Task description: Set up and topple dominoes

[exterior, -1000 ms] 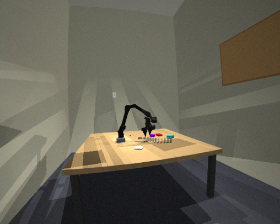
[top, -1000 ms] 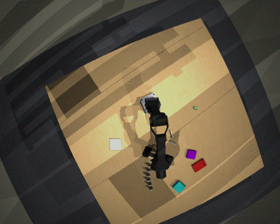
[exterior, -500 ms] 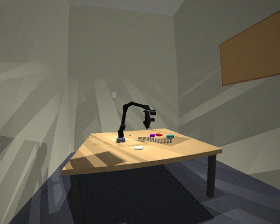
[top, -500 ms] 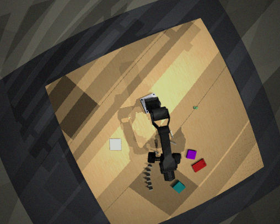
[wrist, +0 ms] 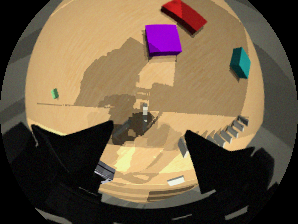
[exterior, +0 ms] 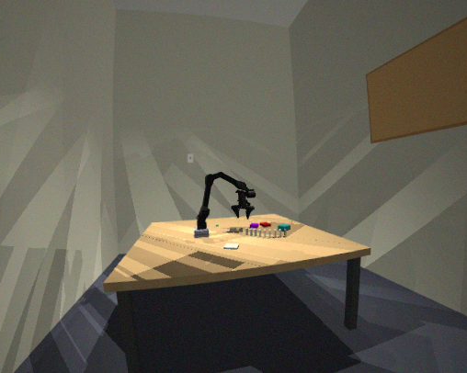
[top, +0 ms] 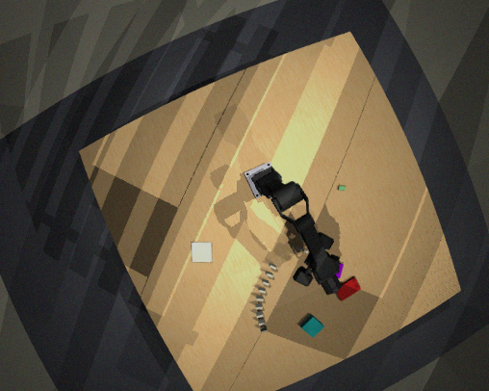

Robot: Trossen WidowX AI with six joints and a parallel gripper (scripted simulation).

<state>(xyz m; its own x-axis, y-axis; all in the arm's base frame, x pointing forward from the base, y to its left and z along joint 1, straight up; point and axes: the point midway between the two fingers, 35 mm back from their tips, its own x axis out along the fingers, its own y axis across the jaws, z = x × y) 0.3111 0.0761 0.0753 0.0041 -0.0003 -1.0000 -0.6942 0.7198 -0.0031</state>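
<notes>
The purple block lies 10 cm ahead of my gripper tip, 9 cm to the left of it and 8 cm below it. From my gripper tip the other things lie so: cyan block: 31 cm ahead, 8 cm below, 5 cm to the right; then red block: 20 cm ahead, 13 cm to the left, 8 cm below; then small green cube: 22 cm to the left, 20 cm behind, 8 cm below.
</notes>
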